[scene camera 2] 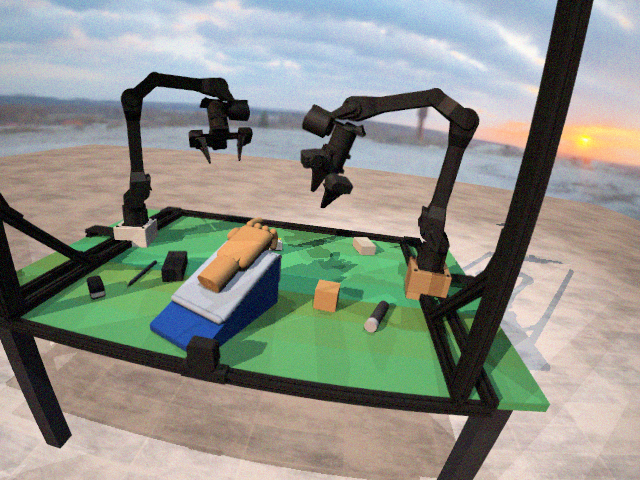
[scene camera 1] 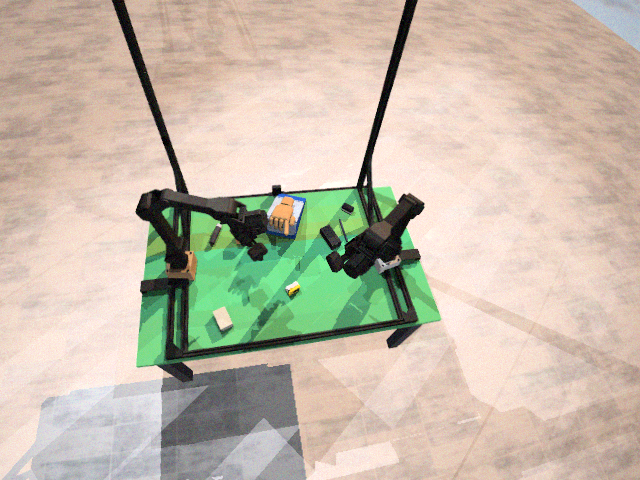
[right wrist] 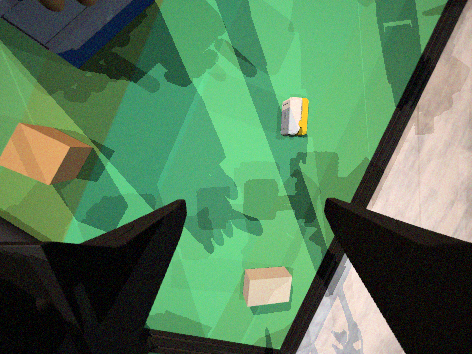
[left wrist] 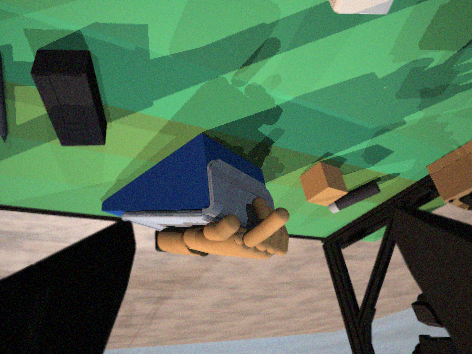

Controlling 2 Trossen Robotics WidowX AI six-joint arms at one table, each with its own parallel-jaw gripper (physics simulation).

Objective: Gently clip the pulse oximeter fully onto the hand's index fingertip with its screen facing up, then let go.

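Pixels of known places: left gripper, fingertip midpoint: [scene camera 2: 225,161] [scene camera 1: 336,252] [left wrist: 264,227]; right gripper, fingertip midpoint: [scene camera 2: 317,199] [right wrist: 255,205]; left arm's base, link origin: [scene camera 2: 135,223] [scene camera 1: 386,254]; right arm's base, link origin: [scene camera 2: 430,266] [scene camera 1: 179,261].
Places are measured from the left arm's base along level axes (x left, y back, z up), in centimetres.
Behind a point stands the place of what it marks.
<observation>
The pulse oximeter [scene camera 1: 292,288] @(y -43.9, x -0.5, z -2.7 cm) [right wrist: 294,116] @(y -43.8, x -1.9, z -2.8 cm), white on one half and yellow on the other, lies on its side on the green table; the hand partly hides it in scene camera 2. The orange-tan hand [scene camera 1: 283,212] @(y -37.4, x -30.0, z 9.4 cm) [scene camera 2: 242,245] @(y -37.3, x -32.9, z 8.3 cm) [left wrist: 200,243] @(y -33.6, x -30.4, z 7.8 cm) rests on a blue wedge [scene camera 2: 253,305] @(y -40.2, x -39.5, z -2.0 cm) [left wrist: 165,187] @(y -29.4, x -30.9, z -0.8 cm) with a pale top. Its extended index finger [scene camera 1: 287,225] [left wrist: 267,227] is bare. My left gripper [scene camera 2: 224,160] @(y -28.1, x 1.0, z 20.2 cm) [left wrist: 264,227] @(y -28.1, x 1.0, z 20.2 cm) is open and empty, high above the table. My right gripper [scene camera 2: 318,198] @(y -54.6, x -11.9, z 13.8 cm) [right wrist: 255,205] @(y -54.6, x -11.9, z 13.8 cm) is open and empty, high up and apart from the oximeter.
A beige block [scene camera 1: 222,319] @(y -73.9, x 2.4, z -2.8 cm) [scene camera 2: 364,245] @(y -72.7, x -1.7, z -2.9 cm) [right wrist: 267,286] @(y -72.7, x 0.9, z -2.9 cm), an orange cube [scene camera 2: 326,295] @(y -55.8, x -34.8, z -1.8 cm) [left wrist: 323,183] @(y -54.6, x -29.9, z -2.0 cm) [right wrist: 45,152] @(y -55.9, x -31.5, z -0.9 cm) and a dark cylinder with a pale end [scene camera 1: 215,235] @(y -67.3, x -37.0, z -3.6 cm) [scene camera 2: 376,316] @(y -66.0, x -40.6, z -3.3 cm) lie about. A black box [scene camera 1: 330,236] @(y -18.7, x -18.6, z -2.5 cm) [scene camera 2: 174,266] @(y -19.3, x -23.0, z -2.5 cm) [left wrist: 72,97] @(y -18.5, x -16.9, z -2.4 cm), a pen [scene camera 2: 142,273] @(y -10.6, x -22.5, z -5.3 cm) and a small black device [scene camera 1: 347,208] @(y -4.1, x -31.0, z -2.8 cm) [scene camera 2: 95,286] @(y -4.5, x -34.2, z -2.8 cm) lie beyond the wedge.
</observation>
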